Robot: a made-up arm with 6 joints. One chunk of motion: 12 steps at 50 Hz.
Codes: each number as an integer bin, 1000 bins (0 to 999) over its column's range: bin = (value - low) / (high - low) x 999, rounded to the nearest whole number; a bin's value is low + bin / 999 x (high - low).
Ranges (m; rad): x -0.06..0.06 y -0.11..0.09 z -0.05..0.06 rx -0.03..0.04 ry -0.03..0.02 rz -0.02..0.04
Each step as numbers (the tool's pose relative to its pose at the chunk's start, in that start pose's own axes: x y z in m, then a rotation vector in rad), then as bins.
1 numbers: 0.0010 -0.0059 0.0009 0.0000 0.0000 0.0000
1 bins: 508 520 462 428 599 333
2 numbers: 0.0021 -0.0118 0.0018 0.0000 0.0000 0.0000
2 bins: 517 491 470 428 599 333
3 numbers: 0.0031 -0.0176 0.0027 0.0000 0.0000 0.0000
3 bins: 525 462 479 428 599 333
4 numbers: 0.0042 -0.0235 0.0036 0.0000 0.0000 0.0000
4 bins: 534 432 487 428 599 333
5 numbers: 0.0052 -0.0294 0.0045 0.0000 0.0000 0.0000
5 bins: 543 403 495 428 599 333
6 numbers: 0.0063 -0.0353 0.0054 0.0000 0.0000 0.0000
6 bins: 552 373 503 428 599 333
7 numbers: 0.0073 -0.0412 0.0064 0.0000 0.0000 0.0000
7 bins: 560 344 512 428 599 333
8 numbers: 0.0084 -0.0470 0.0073 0.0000 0.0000 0.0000
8 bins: 569 315 520 428 599 333
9 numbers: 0.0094 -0.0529 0.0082 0.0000 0.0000 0.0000
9 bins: 578 285 529 428 599 333
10 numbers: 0.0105 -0.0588 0.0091 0.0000 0.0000 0.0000
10 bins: 587 256 537 428 599 333
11 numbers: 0.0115 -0.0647 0.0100 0.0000 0.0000 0.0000
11 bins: 595 226 545 428 599 333
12 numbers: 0.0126 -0.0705 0.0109 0.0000 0.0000 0.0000
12 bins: 604 197 553 428 599 333
